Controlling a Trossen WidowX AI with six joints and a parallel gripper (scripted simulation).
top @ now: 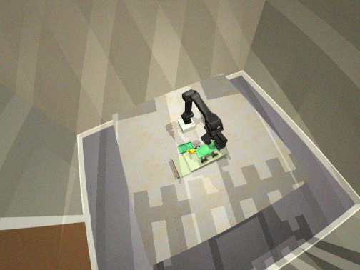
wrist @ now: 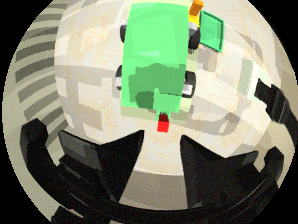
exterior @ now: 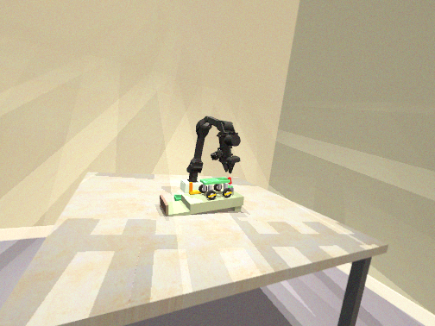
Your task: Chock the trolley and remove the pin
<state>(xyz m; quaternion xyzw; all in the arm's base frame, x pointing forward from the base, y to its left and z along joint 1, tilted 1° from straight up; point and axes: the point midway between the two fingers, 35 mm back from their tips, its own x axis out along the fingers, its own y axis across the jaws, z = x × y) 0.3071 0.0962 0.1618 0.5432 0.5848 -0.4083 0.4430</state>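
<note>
Now: gripper tip 60 mm above the red-headed stop pin and 20 mm to the right of it. Also, from my gripper tip: pale green ramp 150 mm below, 80 mm to the right, 30 mm ahead; yellow chock 170 mm to the right, 110 mm below, 30 mm behind; trolley 80 mm to the right, 80 mm below, 20 mm ahead.
</note>
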